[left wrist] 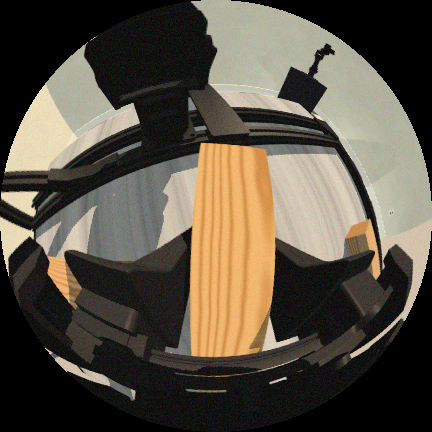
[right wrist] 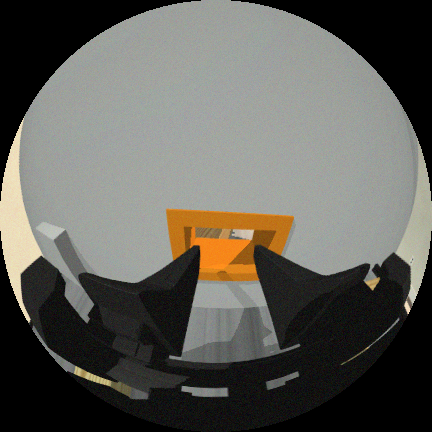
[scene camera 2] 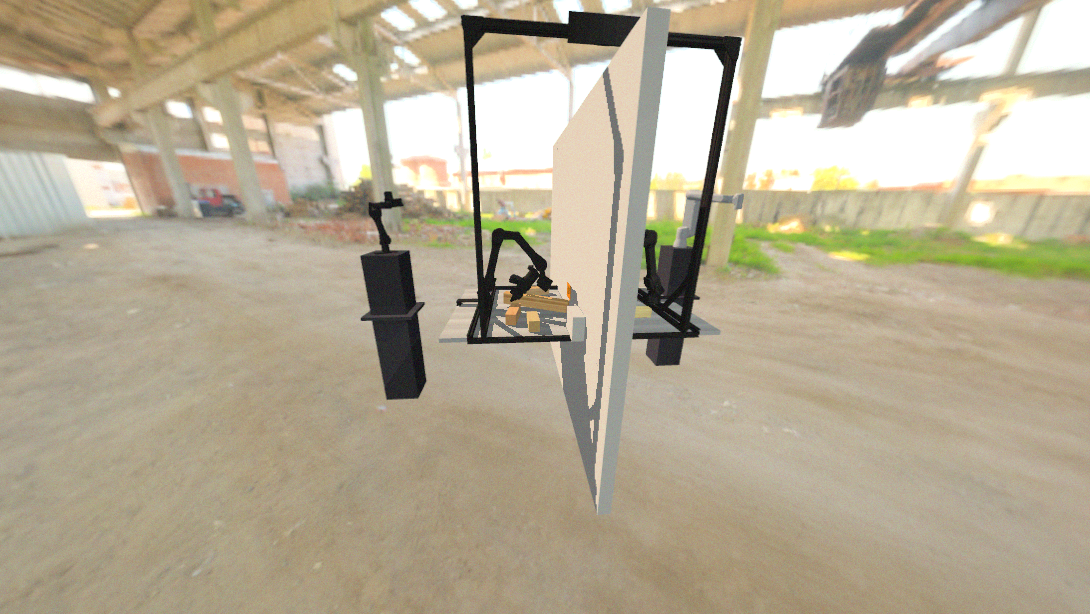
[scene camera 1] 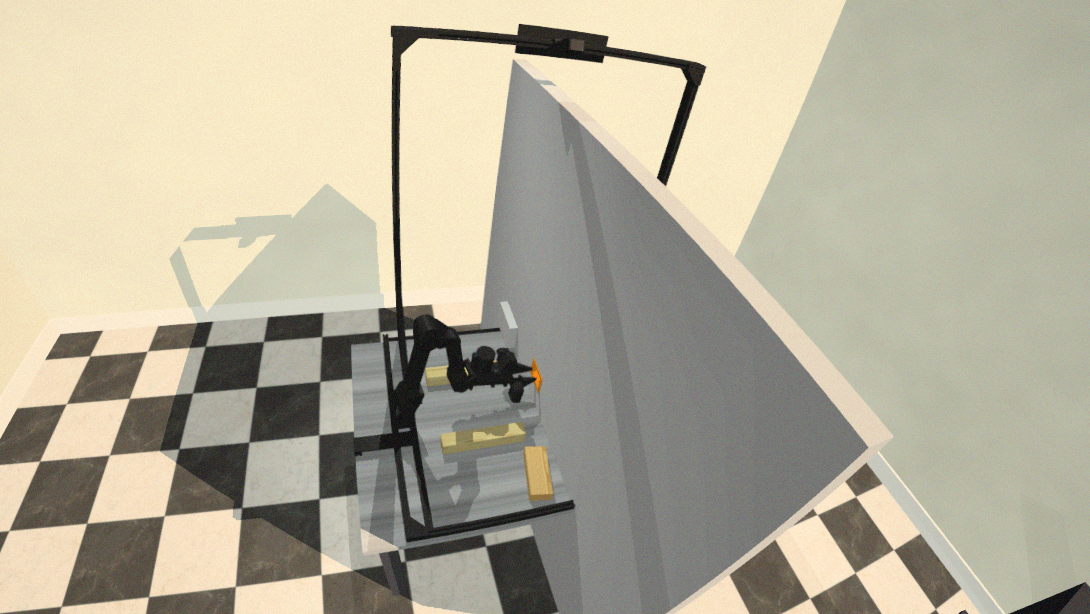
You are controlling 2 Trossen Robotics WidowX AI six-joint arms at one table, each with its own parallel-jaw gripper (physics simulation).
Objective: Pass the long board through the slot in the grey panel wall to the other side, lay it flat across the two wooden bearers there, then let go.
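Places are measured from the left arm's base along level axes (x ahead, y left, z up), in centimetres.
Pixels of known places: left gripper, fingertip midpoint: (left wrist: pixel 224 232) (scene camera 2: pixel 512 300); right gripper, fingertip midpoint: (right wrist: pixel 227 250) (scene camera 1: pixel 534 373); left arm's base, link origin: (left wrist: pixel 166 129); right arm's base, link origin: (scene camera 2: pixel 653 302) (scene camera 1: pixel 402 419).
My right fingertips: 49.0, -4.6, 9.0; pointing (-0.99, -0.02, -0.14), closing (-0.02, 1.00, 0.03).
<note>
For each thing: its middle in the pictures, then the offset to it from my right fingertips, as dx, dy, dz. "spot": a spot on its surface instead. Level surfaces: height alone.
- long board, body centre: (left wrist: pixel 218 375) (scene camera 2: pixel 535 301) -22.6, +2.4, -7.0
- slot, surface spot: (right wrist: pixel 229 219) spot: -0.5, +0.0, +2.3
- wood block, body centre: (scene camera 1: pixel 463 373) +20.6, -11.1, -8.8
- table, surface height: dz -10.9
The long board (left wrist: pixel 230 189) (scene camera 2: pixel 544 302) is light wood. My left gripper (left wrist: pixel 224 232) (scene camera 2: pixel 529 282) is shut on it across its width and holds it above the table on the left of the panel wall (scene camera 2: pixel 585 244) (scene camera 1: pixel 616 317) (right wrist: pixel 217 120). The slot (scene camera 1: pixel 535 374) (scene camera 2: pixel 568 290) (right wrist: pixel 229 219) has an orange frame, low in the wall. My right gripper (scene camera 1: pixel 528 377) (right wrist: pixel 227 250) is open and empty, level with the slot and pointing at it from close by. Two wooden bearers (scene camera 1: pixel 483 437) (scene camera 1: pixel 538 472) lie on the table on the right arm's side.
Another wood block (scene camera 1: pixel 435 375) lies behind the right arm. Short blocks (scene camera 2: pixel 513 314) (scene camera 2: pixel 534 321) (left wrist: pixel 362 241) lie on the left arm's side. A black frame (scene camera 1: pixel 398 183) (scene camera 2: pixel 472 152) surrounds the table (scene camera 1: pixel 494 487) (scene camera 2: pixel 454 329). A black camera pillar (scene camera 2: pixel 393 317) (left wrist: pixel 301 88) stands apart.
</note>
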